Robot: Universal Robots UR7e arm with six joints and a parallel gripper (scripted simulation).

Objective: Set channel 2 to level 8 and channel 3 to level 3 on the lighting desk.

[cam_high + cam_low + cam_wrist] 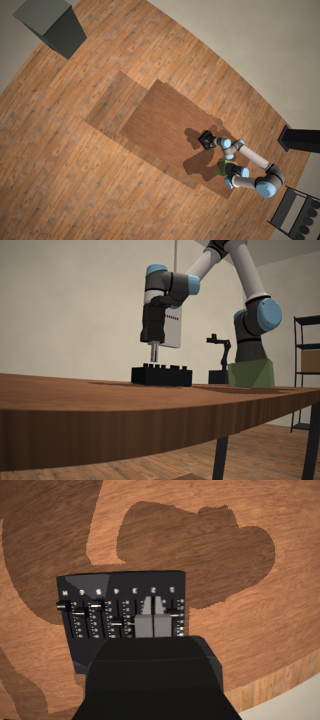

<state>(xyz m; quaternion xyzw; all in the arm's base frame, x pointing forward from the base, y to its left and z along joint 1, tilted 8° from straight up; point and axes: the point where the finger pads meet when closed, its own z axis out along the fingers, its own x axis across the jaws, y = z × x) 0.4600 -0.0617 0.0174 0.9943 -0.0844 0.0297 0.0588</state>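
Right now my hand is 30 mm above the fader cap, 20 mm to the left of it and 20 mm short of it.
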